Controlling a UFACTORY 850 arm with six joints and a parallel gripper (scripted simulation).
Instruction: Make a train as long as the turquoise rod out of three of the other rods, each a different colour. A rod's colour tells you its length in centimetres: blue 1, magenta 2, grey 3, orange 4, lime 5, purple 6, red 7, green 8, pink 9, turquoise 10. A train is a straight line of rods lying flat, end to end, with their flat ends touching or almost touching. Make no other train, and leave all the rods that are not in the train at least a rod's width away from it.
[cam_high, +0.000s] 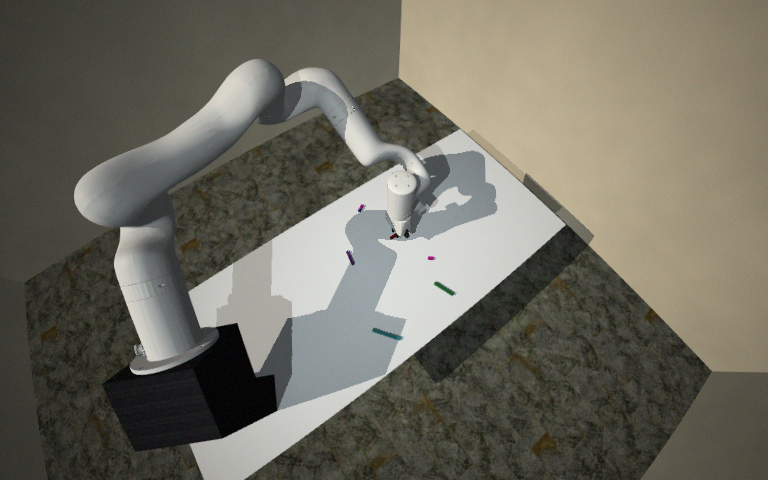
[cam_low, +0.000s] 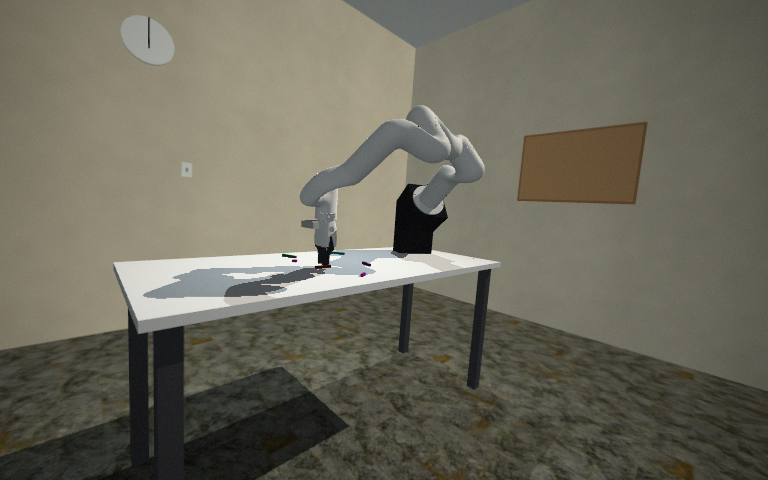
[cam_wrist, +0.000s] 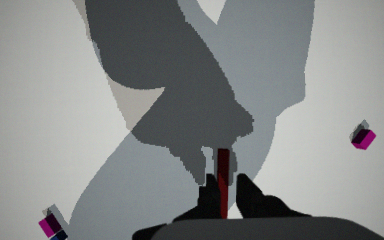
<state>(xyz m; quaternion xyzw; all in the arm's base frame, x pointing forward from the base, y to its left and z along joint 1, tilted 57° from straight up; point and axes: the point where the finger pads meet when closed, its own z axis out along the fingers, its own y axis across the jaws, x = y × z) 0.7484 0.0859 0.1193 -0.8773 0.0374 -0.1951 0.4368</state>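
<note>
My hand is 30 mm above the red rod. Also, from my hand: blue rod 170 mm to the left, 90 mm behind, 30 mm below; green rod 270 mm to the right, 40 mm ahead, 30 mm below; purple rod 210 mm behind, 30 mm below.
</note>
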